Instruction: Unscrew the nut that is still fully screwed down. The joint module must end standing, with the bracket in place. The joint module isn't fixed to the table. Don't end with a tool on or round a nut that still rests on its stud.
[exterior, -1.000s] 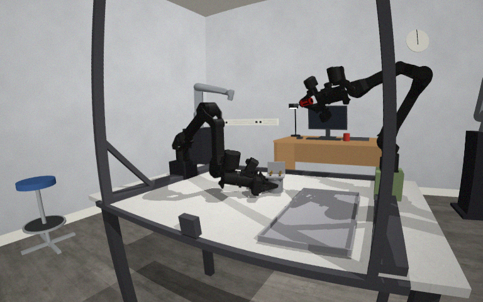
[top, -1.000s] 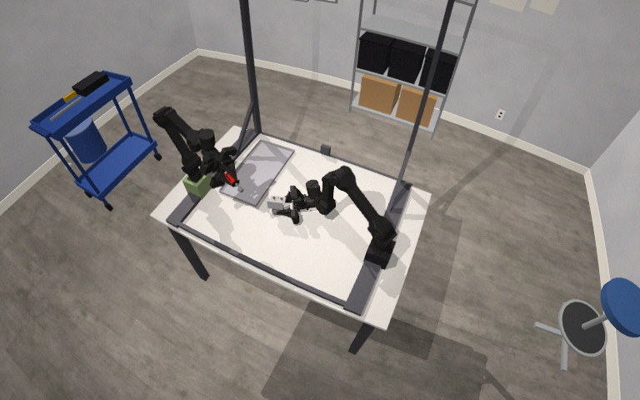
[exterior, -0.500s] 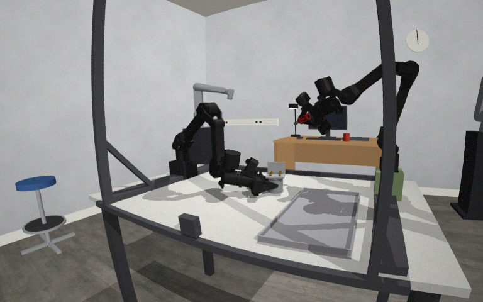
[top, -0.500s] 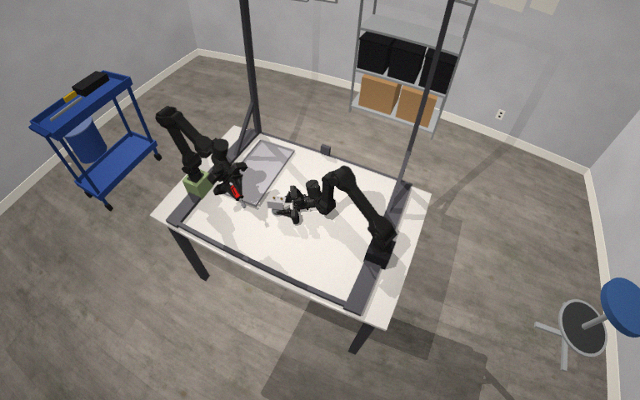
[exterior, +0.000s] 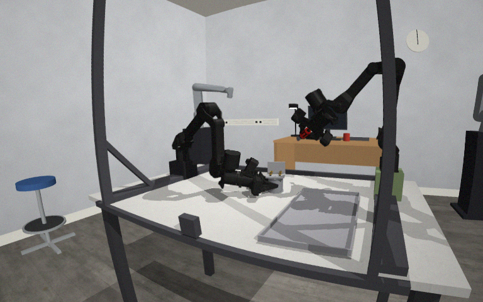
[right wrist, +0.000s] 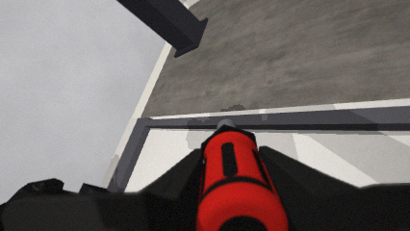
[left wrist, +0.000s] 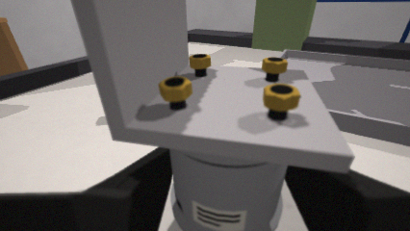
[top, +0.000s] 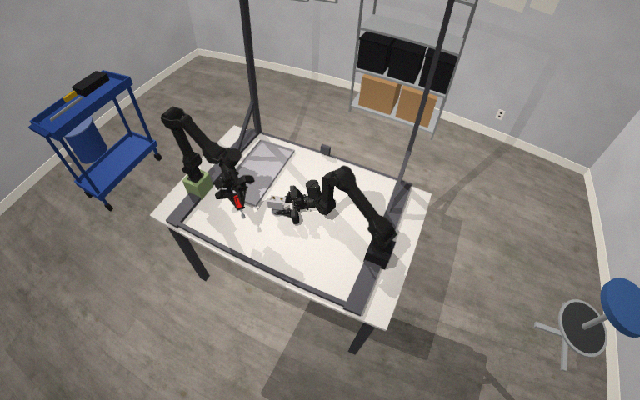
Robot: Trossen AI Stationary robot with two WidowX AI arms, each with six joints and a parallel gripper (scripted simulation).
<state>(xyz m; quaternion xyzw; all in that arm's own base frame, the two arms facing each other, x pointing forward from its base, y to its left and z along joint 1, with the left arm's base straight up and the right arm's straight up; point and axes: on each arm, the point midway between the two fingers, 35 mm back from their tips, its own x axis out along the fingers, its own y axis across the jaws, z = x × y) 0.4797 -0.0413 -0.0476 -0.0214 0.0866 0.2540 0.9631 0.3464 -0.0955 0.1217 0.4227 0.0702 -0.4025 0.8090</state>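
Observation:
Right now the grey joint module is 1 cm ahead of my left hand and 3 cm to the right of it. From my left hand the other things lie so: l-shaped bracket (1 cm ahead, 3 cm to the right, 4 cm above); then red-handled nut driver (18 cm ahead, 9 cm to the right, 17 cm above); then shallow grey tray (17 cm behind, 24 cm to the right, 3 cm below).

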